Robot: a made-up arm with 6 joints. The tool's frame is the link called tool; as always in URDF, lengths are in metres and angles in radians. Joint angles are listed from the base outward.
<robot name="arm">
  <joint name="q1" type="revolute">
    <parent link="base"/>
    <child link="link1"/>
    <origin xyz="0 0 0.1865"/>
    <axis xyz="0 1 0"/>
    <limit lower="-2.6" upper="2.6"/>
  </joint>
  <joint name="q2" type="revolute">
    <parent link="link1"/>
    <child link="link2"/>
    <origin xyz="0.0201 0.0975 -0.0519"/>
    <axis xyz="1 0 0"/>
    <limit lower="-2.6" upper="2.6"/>
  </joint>
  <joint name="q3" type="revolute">
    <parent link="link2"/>
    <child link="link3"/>
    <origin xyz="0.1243 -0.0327 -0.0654"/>
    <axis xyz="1 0 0"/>
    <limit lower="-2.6" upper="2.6"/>
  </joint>
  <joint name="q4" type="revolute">
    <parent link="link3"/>
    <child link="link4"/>
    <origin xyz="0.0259 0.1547 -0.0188"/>
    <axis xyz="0 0 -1"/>
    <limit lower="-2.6" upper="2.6"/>
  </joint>
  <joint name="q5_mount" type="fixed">
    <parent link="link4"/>
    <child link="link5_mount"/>
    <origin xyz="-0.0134 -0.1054 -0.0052"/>
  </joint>
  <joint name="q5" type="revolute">
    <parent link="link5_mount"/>
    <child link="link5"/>
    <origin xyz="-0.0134 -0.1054 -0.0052"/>
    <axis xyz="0 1 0"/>
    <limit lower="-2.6" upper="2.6"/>
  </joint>
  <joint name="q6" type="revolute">
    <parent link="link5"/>
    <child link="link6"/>
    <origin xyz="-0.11 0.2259 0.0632"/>
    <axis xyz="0 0 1"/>
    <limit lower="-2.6" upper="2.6"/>
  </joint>
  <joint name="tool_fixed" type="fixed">
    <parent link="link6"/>
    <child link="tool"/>
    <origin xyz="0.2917 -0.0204 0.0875"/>
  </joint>
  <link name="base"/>
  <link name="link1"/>
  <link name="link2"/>
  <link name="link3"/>
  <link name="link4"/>
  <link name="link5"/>
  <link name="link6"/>
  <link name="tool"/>
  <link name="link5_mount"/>
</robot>
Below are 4 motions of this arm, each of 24 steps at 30 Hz.
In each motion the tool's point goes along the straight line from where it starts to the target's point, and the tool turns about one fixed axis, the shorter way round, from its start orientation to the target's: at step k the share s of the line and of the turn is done. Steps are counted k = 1, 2, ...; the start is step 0. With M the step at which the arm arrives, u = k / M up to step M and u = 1 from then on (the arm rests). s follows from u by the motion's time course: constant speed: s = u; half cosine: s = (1 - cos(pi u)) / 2; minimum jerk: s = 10 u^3 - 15 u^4 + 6 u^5.
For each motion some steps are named. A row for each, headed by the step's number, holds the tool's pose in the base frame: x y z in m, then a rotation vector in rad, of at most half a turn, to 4 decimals.
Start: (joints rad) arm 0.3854 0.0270 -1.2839 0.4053 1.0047 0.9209
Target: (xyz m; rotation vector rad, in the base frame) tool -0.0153 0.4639 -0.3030 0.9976 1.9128 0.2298
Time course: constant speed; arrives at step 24
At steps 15, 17, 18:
15: 0.0685 0.3447 -0.3219 0.3754 1.7521 0.1507
17: 0.0499 0.3712 -0.3177 0.5103 1.7959 0.1684
18: 0.0406 0.3844 -0.3156 0.5784 1.8162 0.1773

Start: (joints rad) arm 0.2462 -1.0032 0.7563 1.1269 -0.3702 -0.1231
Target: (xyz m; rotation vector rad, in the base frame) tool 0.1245 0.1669 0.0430 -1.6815 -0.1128 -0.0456
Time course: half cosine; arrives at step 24
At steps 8, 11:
8: 0.1717 0.1372 0.1891 -0.8558 -0.2520 -0.8870
11: 0.1601 0.1445 0.1531 -1.0766 -0.2230 -0.6983

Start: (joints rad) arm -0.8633 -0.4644 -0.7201 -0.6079 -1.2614 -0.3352
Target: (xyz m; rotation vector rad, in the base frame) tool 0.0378 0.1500 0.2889 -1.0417 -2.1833 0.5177
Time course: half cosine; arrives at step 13
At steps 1, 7, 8, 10, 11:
1: 0.1084 0.1949 0.2609 -0.8544 -1.5979 0.5953
7: 0.0693 0.1700 0.2764 -0.9608 -1.9213 0.5592
8: 0.0609 0.1647 0.2797 -0.9827 -1.9909 0.5493
10: 0.0468 0.1557 0.2853 -1.0190 -2.1083 0.5308
11: 0.0419 0.1526 0.2873 -1.0314 -2.1491 0.5238

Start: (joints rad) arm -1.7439 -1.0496 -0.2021 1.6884 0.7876 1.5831
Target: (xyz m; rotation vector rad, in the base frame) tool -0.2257 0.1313 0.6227 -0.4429 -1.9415 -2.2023
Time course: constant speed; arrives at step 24
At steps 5, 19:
5: -0.0255 0.1803 0.6617 -0.3384 -1.9011 -0.7909
19: -0.1730 0.1442 0.6330 -0.4231 -1.9893 -1.8167

